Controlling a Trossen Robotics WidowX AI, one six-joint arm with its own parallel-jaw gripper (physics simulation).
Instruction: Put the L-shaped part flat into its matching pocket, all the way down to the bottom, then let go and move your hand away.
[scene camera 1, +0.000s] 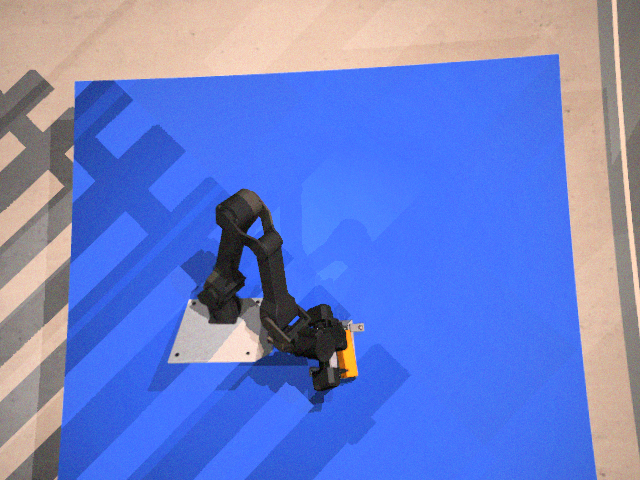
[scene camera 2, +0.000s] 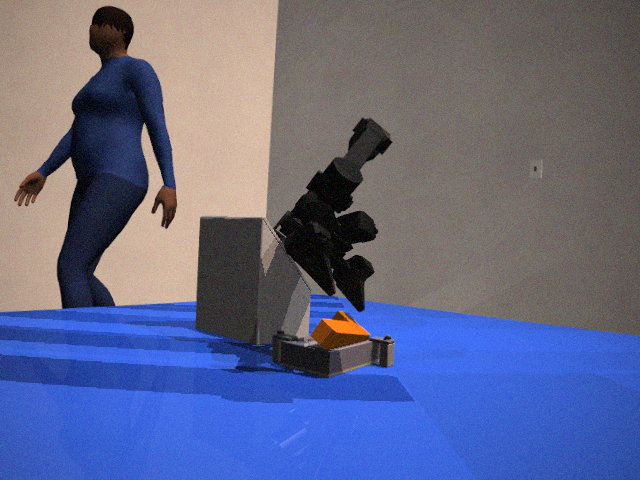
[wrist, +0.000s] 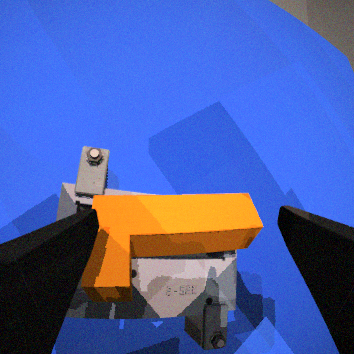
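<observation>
The orange L-shaped part rests tilted on the grey pocket block. It stands proud of the block's rim and is not flat in the pocket. In the wrist view its long arm runs left to right, and its short arm comes toward the camera at the left. The part hides most of the pocket. My gripper is open and empty above the part. In the wrist view the fingertips appear on either side of the long arm; scene camera 2 shows them above it.
The block has bolted tabs at two opposite corners, one at the upper left and one at the lower right in the wrist view. The arm's pale base plate and a tall grey box stand beside it. A person is in the background.
</observation>
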